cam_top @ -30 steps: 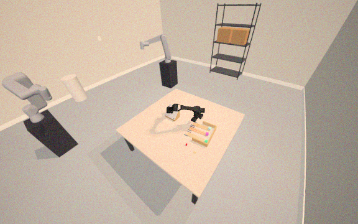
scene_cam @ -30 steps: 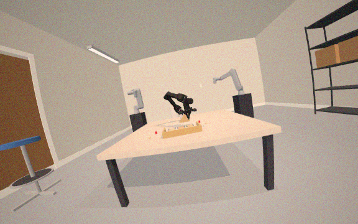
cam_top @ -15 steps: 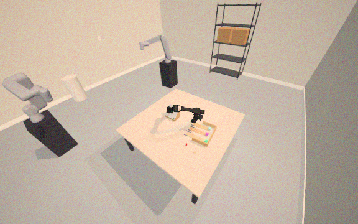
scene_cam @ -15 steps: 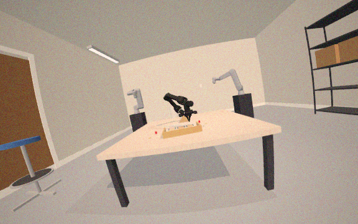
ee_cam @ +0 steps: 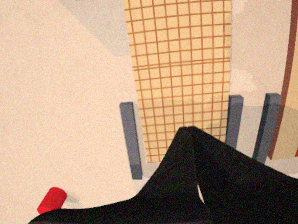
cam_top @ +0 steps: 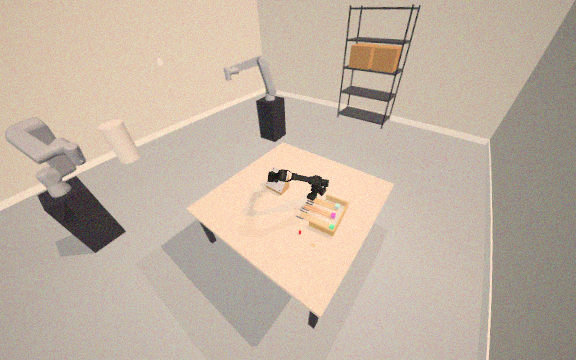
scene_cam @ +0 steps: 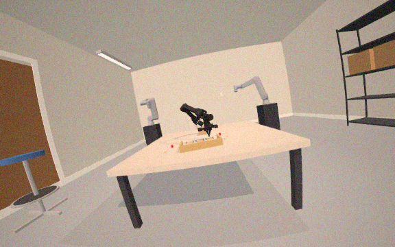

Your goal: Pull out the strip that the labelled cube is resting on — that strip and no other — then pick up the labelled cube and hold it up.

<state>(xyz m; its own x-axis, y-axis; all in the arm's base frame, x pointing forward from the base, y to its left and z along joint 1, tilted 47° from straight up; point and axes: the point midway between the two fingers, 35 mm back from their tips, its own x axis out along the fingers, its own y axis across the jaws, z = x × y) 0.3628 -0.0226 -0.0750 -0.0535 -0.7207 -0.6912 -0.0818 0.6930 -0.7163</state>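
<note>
The tan gridded strip is 9 cm ahead of my gripper tip, 1 cm to the left of it and 2 cm below it.
</note>
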